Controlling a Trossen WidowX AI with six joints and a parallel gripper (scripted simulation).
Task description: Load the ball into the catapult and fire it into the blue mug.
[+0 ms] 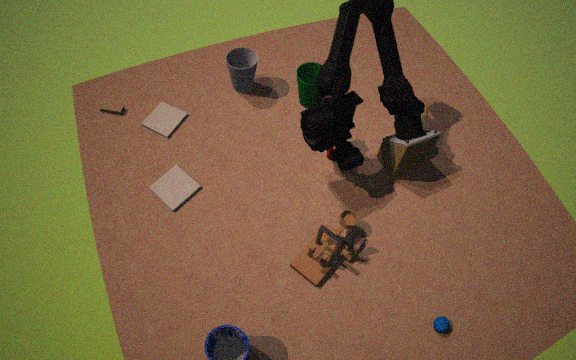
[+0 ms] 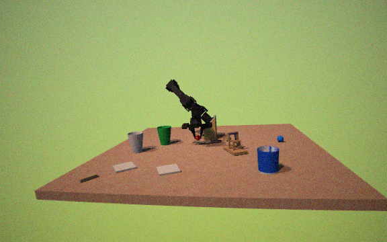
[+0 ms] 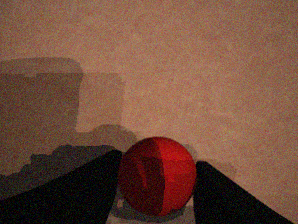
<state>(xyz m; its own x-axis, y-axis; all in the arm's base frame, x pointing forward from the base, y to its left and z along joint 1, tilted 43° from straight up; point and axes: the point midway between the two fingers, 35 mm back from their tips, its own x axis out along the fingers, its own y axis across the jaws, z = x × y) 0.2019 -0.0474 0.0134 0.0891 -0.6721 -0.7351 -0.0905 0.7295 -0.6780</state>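
The wooden catapult lies 230 mm to the left of my gripper tip, 80 mm ahead of it and 10 mm above it. From my gripper tip the other things lie so: grey cup: 350 mm to the right, 150 mm ahead, 10 mm below; then green cup: 240 mm to the right, 30 mm behind, 10 mm below; then red ball: 10 mm above.
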